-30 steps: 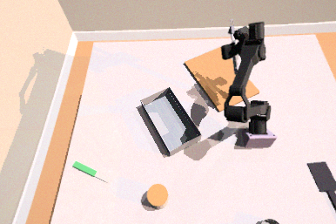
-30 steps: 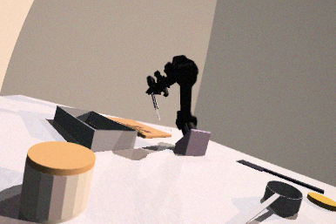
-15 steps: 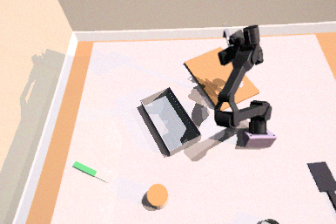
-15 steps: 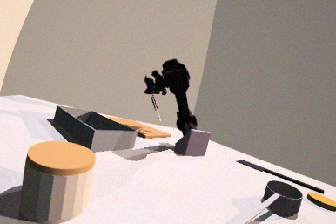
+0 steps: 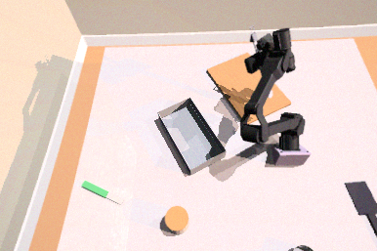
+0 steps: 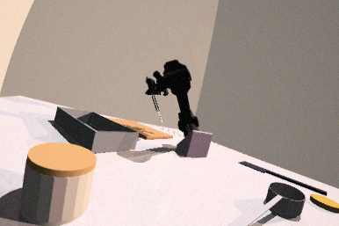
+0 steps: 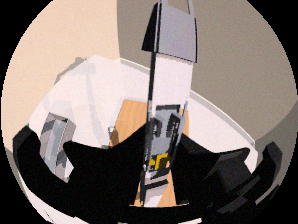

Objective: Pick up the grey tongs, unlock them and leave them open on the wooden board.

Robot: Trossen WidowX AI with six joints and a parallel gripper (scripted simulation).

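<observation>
My gripper tip is now 210 mm above the wooden board. Round my gripper tip: green-handled tool (590 mm ahead, 510 mm to the left, 210 mm below); black knife (370 mm behind, 600 mm to the left, 210 mm below); roasting tin (270 mm ahead, 270 mm to the left, 190 mm below).
</observation>
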